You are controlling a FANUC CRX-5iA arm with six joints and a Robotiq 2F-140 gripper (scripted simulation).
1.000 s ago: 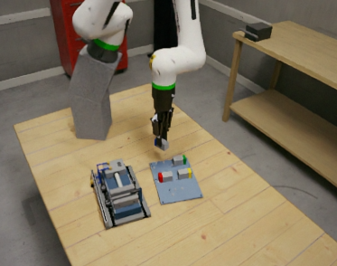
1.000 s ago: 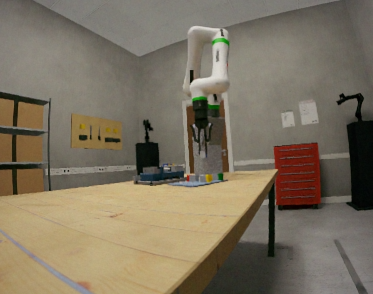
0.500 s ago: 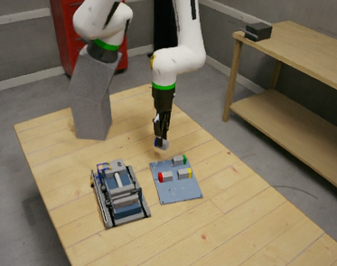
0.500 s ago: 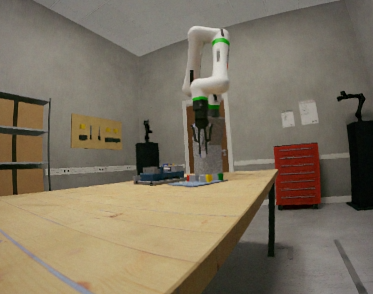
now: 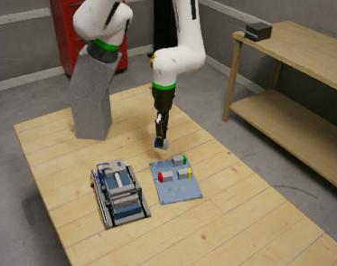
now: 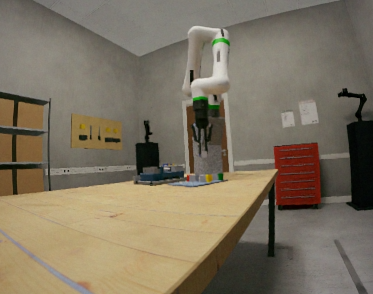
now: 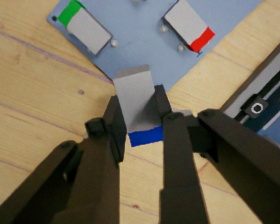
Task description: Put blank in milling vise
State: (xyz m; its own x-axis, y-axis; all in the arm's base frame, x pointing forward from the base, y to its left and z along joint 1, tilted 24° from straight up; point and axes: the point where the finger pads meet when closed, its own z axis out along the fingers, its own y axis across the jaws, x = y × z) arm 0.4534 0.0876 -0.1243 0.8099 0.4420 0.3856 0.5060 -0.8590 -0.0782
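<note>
The light grey jaw block is 280 mm to the right of my hand, 120 mm ahead of it and 110 mm below it. The rest, counted from my hand: green-ended blank (160 mm below, 80 mm to the left, 40 mm ahead); then red-ended blank (160 mm below, 80 mm ahead, 40 mm to the right); then yellow-ended blank (160 mm below, 120 mm ahead, 40 mm to the left).
</note>
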